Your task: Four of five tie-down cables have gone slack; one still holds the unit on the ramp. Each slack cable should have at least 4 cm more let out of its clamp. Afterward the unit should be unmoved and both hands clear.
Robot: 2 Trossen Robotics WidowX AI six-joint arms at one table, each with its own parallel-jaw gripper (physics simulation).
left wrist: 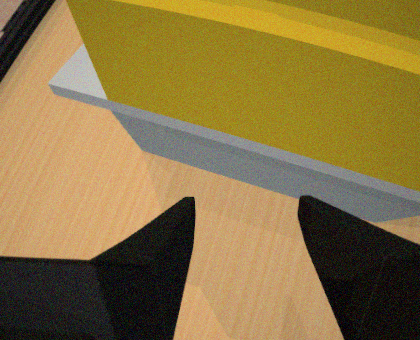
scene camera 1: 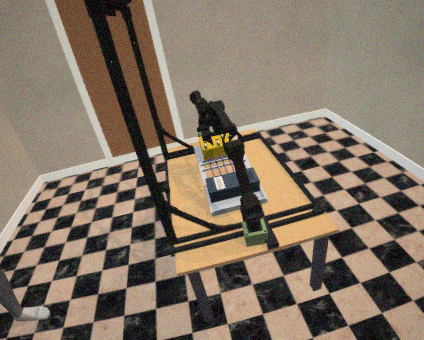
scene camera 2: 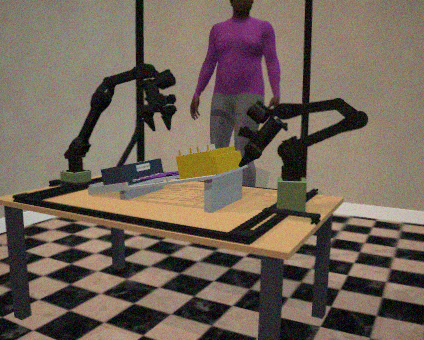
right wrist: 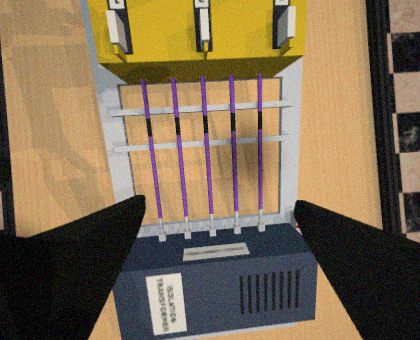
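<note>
The unit, a dark blue transformer box (right wrist: pixel 210 295) (scene camera 2: pixel 125 173), sits low on the grey ramp (right wrist: pixel 290 172) (scene camera 2: pixel 225 191) (left wrist: pixel 250 170). Five purple cables (right wrist: pixel 209 170) with black marks run from it to the yellow clamp block (right wrist: pixel 165 30) (scene camera 2: pixel 205 165) (left wrist: pixel 225 90). They look nearly straight from above; which are slack I cannot tell. Three white levers show in the right wrist view. My left gripper (left wrist: pixel 246 206) (scene camera 2: pixel 243 164) is part open and empty, beside the block's high end; contact is unclear. My right gripper (right wrist: pixel 221 204) (scene camera 2: pixel 160 129) is wide open and empty, above the unit and cables.
Two thin grey crossbars (right wrist: pixel 200 144) span the ramp opening beneath the cables. A black rail frame (scene camera 2: pixel 125 219) edges the wooden table (scene camera 2: pixel 175 200), with uprights (scene camera 1: pixel 131 135) at its side. A person in a purple top (scene camera 2: pixel 240 60) stands behind the table.
</note>
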